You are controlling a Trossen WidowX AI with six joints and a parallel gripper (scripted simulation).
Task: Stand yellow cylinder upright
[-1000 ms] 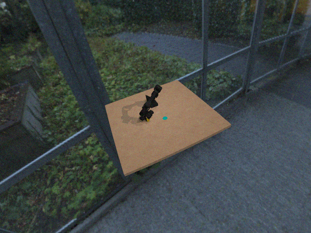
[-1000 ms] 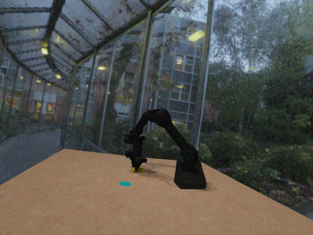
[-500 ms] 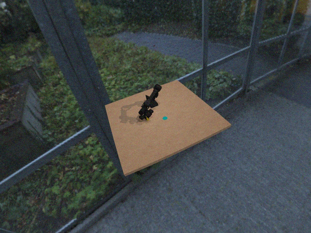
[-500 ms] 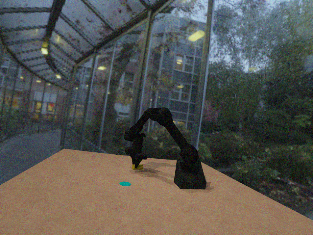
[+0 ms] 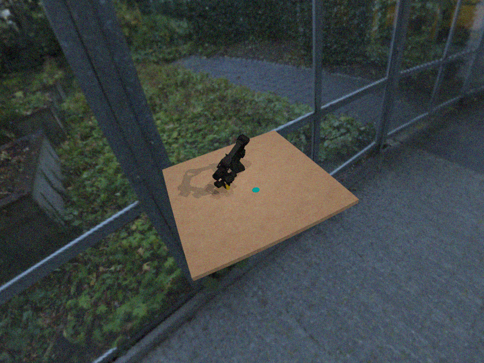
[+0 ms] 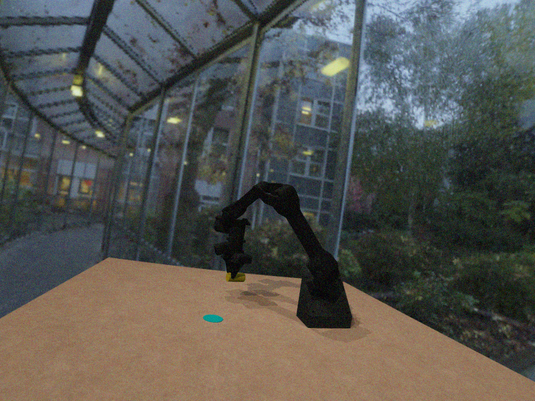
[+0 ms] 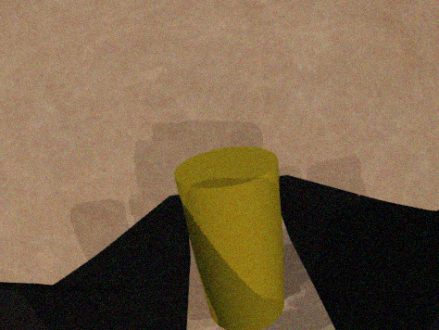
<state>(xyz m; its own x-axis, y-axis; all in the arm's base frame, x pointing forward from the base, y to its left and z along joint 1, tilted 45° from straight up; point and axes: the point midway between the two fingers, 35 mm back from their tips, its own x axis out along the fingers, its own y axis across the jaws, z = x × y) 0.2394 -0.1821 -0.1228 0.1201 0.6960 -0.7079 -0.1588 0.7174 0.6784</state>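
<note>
My gripper tip is now 9 cm short of the cyan circle, 20 cm to the right of it and 8 cm above it. Round my gripper tip: yellow tall cylinder: 2 cm behind.
</note>
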